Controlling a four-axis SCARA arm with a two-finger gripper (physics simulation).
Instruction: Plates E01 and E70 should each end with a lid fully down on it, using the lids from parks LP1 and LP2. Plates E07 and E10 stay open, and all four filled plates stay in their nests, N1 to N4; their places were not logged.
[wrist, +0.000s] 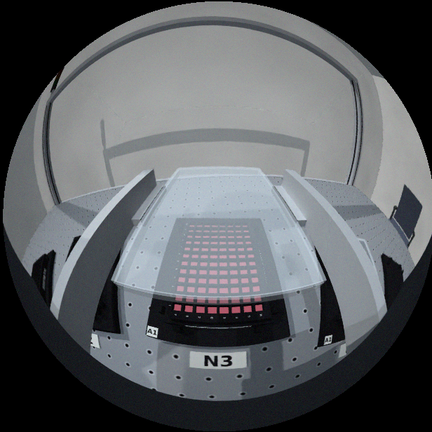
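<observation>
My gripper (218, 176) is shut on a clear lid (220, 200), with one finger pad on each side of it. The lid is level and hangs above nest N3, apart from the plate below. A filled plate (212, 310) with rows of pink-red wells sits in the black nest N3 (220, 338) and shows partly through the lid. The nest carries an A1 tag at its front left corner, and the N3 label (218, 360) lies in front. No plate code is readable in this view.
A black nest (333, 320) with an A1 tag stands to the right, partly behind the right finger. Another black nest (107, 312) stands to the left, partly behind the left finger. More black holders (44, 275) (393, 280) stand at the far left and far right.
</observation>
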